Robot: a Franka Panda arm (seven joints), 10 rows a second.
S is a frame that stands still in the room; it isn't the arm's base.
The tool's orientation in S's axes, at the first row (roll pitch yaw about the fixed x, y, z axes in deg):
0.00, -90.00, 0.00
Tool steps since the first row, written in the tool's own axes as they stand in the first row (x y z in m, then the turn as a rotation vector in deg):
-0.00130, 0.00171, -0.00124, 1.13, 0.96, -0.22
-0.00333, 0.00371, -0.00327, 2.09, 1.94, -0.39
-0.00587, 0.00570, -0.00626, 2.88, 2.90, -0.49
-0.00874, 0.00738, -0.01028, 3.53, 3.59, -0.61
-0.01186, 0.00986, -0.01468, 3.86, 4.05, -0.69
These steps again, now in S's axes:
0.00124, 0.00171, -0.00130, 0.22, 0.96, 1.13
0.00327, 0.00371, -0.00333, 0.39, 1.94, 2.09
0.00626, 0.00570, -0.00587, 0.49, 2.90, 2.88
0.01028, 0.00738, -0.00874, 0.61, 3.59, 3.53
0.01468, 0.00986, -0.01186, 0.69, 4.05, 3.86

